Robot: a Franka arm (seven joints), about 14 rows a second.
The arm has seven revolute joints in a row. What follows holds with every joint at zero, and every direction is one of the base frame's. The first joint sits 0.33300 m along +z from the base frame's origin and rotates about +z. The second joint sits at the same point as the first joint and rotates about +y. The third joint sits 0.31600 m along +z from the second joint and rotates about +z. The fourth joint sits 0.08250 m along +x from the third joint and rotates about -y. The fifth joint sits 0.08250 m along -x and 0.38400 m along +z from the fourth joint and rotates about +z. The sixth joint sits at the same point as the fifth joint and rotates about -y. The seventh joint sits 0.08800 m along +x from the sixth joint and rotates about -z. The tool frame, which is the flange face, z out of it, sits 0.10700 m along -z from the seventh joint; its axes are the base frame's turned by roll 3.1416, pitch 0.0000 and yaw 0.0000 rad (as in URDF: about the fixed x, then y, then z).
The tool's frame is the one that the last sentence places.
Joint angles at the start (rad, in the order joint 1, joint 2, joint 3, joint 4, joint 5, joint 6, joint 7): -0.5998, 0.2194, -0.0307, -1.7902, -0.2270, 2.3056, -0.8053
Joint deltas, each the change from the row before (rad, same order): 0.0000, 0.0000, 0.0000, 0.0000, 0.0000, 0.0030, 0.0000; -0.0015, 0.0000, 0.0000, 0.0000, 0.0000, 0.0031, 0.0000; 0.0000, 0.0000, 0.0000, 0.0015, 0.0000, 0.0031, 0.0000; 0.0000, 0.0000, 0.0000, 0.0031, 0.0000, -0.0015, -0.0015; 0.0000, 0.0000, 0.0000, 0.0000, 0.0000, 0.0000, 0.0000; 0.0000, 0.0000, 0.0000, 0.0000, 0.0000, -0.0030, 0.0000; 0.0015, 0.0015, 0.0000, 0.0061, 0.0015, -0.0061, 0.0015; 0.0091, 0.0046, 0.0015, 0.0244, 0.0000, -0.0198, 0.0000; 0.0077, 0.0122, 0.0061, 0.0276, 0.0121, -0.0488, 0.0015; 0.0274, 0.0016, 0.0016, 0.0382, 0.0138, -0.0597, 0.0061; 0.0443, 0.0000, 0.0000, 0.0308, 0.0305, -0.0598, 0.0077; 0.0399, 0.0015, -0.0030, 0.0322, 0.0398, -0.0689, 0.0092
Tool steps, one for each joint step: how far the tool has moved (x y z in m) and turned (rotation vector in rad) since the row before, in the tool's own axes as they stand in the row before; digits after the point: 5 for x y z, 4 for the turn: 0.00022, 0.00023, -0.00026, -0.0022, 0.0021, 0.0000; -0.00056, 0.00078, -0.00011, -0.0023, 0.0016, 0.0014; 0.00041, 0.00068, -0.00090, -0.0034, 0.0030, 0.0002; 0.00026, 0.00080, -0.00116, -0.0014, 0.0007, -0.0010; 0.00000, 0.00000, 0.00000, 0.0000, 0.0000, 0.0000; -0.00022, -0.00023, 0.00026, 0.0022, -0.0021, 0.0000; 0.00116, 0.00056, -0.00121, 0.0015, -0.0003, 0.0018; 0.00716, 0.00108, -0.00671, -0.0011, 0.0014, -0.0065; 0.00746, -0.00268, -0.00099, 0.0305, -0.0128, -0.0008; 0.01503, -0.00605, -0.01362, 0.0228, -0.0026, -0.0071; 0.02197, -0.01567, -0.01346, 0.0381, 0.0079, -0.0135; 0.01795, -0.01522, -0.01138, 0.0509, 0.0041, -0.0034
